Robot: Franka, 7 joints.
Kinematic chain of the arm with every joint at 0, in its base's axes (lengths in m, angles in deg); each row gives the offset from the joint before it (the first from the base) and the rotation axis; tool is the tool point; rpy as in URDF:
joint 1: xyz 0 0 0.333 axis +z
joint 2: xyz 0 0 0 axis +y
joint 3: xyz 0 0 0.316 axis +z
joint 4: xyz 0.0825 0 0 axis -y
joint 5: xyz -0.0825 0 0.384 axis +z
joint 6: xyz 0 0 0 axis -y
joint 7: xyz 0.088 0 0 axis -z
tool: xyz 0 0 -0.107 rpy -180 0 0
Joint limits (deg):
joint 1: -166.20..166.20
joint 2: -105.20..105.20
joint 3: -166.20..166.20
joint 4: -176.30..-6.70
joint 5: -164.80..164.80
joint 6: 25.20..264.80
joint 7: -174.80..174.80
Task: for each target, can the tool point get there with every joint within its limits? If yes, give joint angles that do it. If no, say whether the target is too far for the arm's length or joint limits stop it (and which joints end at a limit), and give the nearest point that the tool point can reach.
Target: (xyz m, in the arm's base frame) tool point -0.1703 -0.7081 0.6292
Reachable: yes | joints -110.64 86.12 140.13 -44.90 -41.36 216.64 -68.30
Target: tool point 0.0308 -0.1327 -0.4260
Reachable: no: joint limits stop it (at a limit: joint 2) | nearest point 0.0353 -0.1521 -0.3453 | short by 0.083 m
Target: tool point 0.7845 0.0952 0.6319
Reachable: yes | joints 15.62 45.49 -22.16 -39.14 58.88 133.08 -86.82
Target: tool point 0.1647 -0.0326 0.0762
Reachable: yes | joints 69.81 81.69 -51.47 -145.37 -134.67 229.21 -11.25
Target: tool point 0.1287 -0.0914 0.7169
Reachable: yes | joints -50.05 -79.36 -4.95 -150.48 89.60 107.88 -105.09
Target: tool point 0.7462 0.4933 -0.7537
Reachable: no: too far | nearest point 0.4808 0.3179 -0.2726 | short by 0.577 m
